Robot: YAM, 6 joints.
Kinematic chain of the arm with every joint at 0, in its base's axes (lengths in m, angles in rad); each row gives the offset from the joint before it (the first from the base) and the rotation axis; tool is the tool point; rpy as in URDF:
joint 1: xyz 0 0 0.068 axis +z
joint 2: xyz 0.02 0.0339 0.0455 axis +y
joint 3: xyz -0.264 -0.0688 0 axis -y
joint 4: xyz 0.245 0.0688 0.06 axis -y
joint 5: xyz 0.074 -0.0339 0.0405 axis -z
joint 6: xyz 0.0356 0 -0.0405 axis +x
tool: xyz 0 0 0 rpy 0 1.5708 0
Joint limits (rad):
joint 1: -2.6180..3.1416
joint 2: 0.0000..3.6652
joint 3: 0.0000..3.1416
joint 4: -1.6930..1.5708
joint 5: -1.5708..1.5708
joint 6: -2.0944..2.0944
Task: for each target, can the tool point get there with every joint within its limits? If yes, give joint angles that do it. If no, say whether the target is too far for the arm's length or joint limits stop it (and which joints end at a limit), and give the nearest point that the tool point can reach.
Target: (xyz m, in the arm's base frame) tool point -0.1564 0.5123 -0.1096
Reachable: yes | joints 1.8187 3.1888 2.0315 1.0518 -0.8144 -1.0057
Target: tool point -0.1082 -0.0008 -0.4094
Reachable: no: joint limits stop it (at a limit: joint 1, joint 2) | nearest point -0.1263 -0.0003 -0.3590 | short by 0.054 m
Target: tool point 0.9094 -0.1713 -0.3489
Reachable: no: too far | nearest point 0.5674 -0.1069 -0.1712 | short by 0.391 m
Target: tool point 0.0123 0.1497 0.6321
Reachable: yes | joints -1.4990 1.0334 2.8181 -1.0850 -0.7027 0.7951
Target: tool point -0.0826 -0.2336 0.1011
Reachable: yes | joints -1.7951 1.7724 0.7597 -0.6354 0.9301 1.3425
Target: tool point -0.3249 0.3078 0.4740
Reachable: yes | joints 2.3098 2.1961 2.2086 1.2390 -1.1708 -1.5904
